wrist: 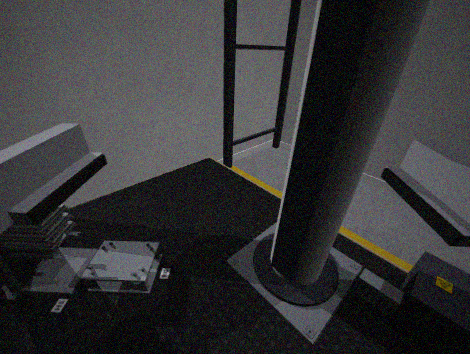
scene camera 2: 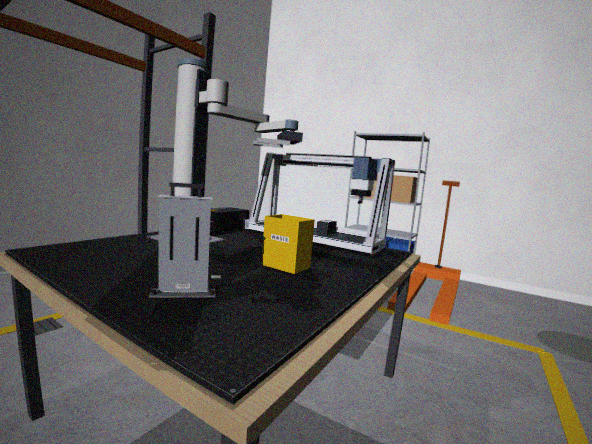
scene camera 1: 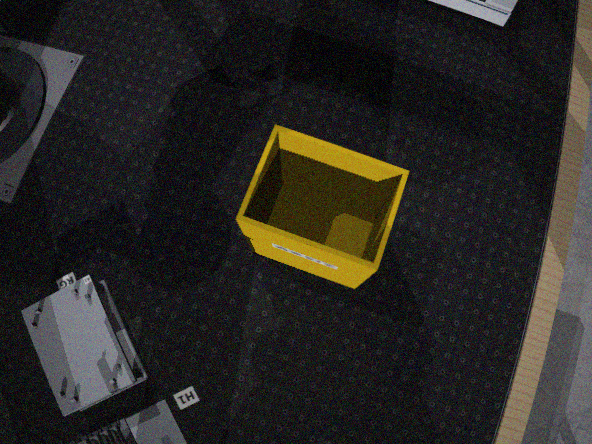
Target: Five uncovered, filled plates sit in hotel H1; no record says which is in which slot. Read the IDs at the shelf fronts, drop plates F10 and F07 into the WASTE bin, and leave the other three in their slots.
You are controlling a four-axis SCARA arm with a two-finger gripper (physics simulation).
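Seen in the pictures: gripper, between the fingertips: (wrist: 243, 150) (scene camera 2: 255, 141); arm's base, origin of its link: (wrist: 293, 265).
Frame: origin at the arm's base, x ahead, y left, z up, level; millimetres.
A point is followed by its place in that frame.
Note:
The yellow WASTE bin (scene camera 1: 310, 261) @(x 653, y -85, z 114 mm) (scene camera 2: 280, 255) @(x 654, y -85, z 70 mm) stands upright on the dark table top, open upward. A lighter patch shows on its floor; I see no plate in it. Hotel H1 (scene camera 2: 184, 240) @(x 591, y -492, z 173 mm) is a tall grey tower whose slotted panel faces scene camera 2, hiding its slots. In scene camera 1, part of H1 (scene camera 1: 157, 424) @(x 522, y -369, z 21 mm) shows at the bottom edge beside its H1 label. In the wrist view, stacked shelves (wrist: 55, 232) @(x 486, y -373, z 185 mm) show at the left, partly behind a finger; no plate ID is readable. My gripper (scene camera 2: 272, 142) (wrist: 243, 150) @(x 349, y 91, z 523 mm) is open and empty, high above the table.
A clear-topped stand labelled RG (scene camera 1: 75, 345) @(x 384, y -300, z 73 mm) (wrist: 125, 260) @(x 380, y -290, z 73 mm) sits beside H1. The arm's column (scene camera 2: 185, 125) @(x 39, y -64, z 579 mm) (wrist: 325, 150) @(x 77, y 25, z 419 mm) rises behind the hotel in scene camera 2. A white gantry machine (scene camera 2: 320, 159) @(x 425, y 623, z 489 mm) stands beyond the bin. A black box (scene camera 2: 230, 222) @(x -32, y 368, z 60 mm) (wrist: 445, 300) @(x -77, y 308, z 128 mm) lies near the column.

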